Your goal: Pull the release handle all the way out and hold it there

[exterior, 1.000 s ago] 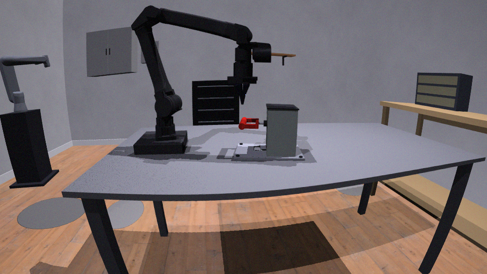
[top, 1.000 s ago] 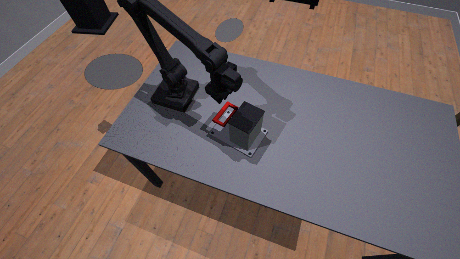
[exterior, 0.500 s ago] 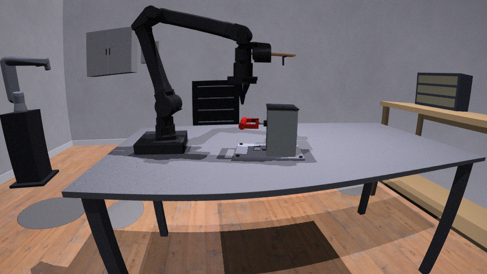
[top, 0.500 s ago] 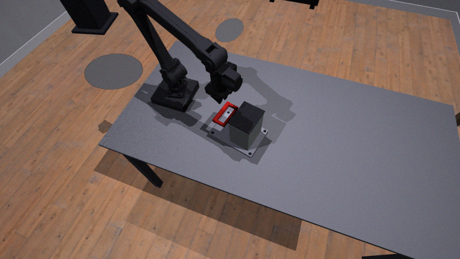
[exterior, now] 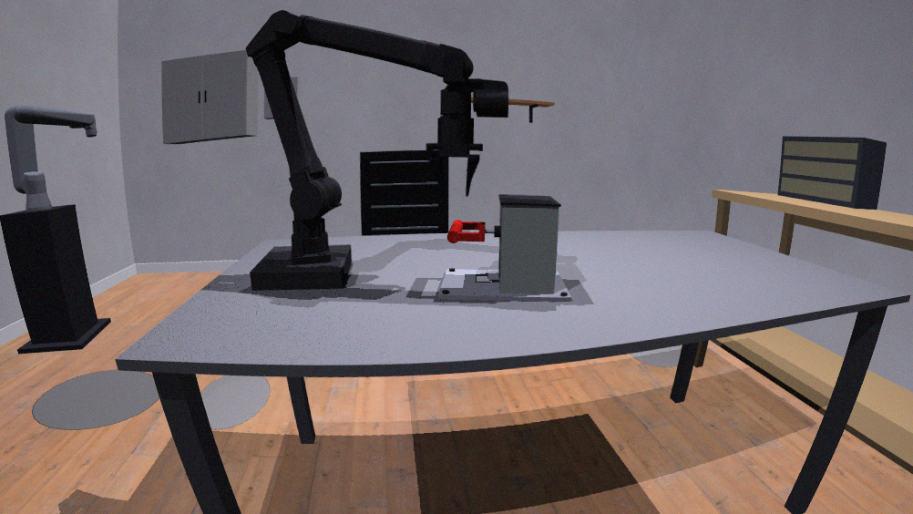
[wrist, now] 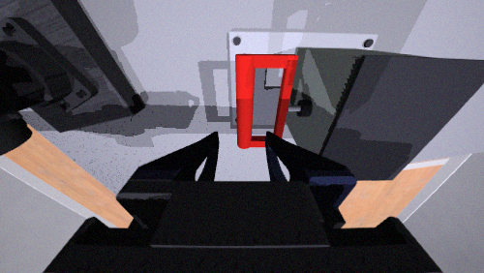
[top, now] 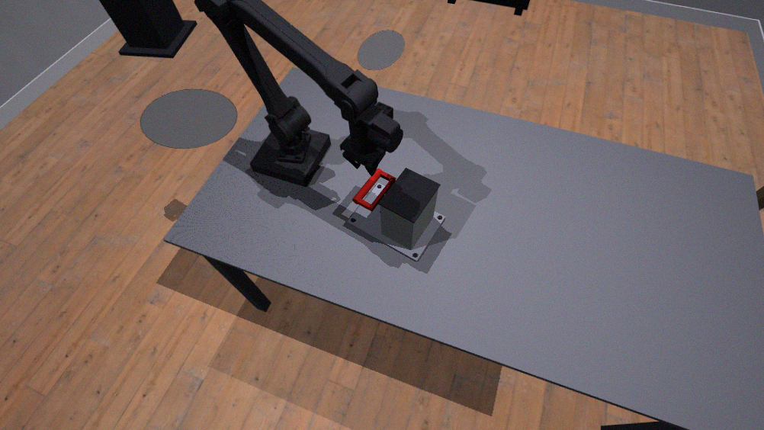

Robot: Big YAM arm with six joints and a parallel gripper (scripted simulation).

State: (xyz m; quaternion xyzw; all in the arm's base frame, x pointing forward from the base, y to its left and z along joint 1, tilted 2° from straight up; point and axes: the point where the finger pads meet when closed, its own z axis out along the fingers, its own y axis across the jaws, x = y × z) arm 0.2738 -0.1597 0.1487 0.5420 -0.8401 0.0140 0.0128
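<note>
Right now the bolted base plate is 180 mm below my hand, 90 mm ahead of it and 40 mm to the right of it.
</note>
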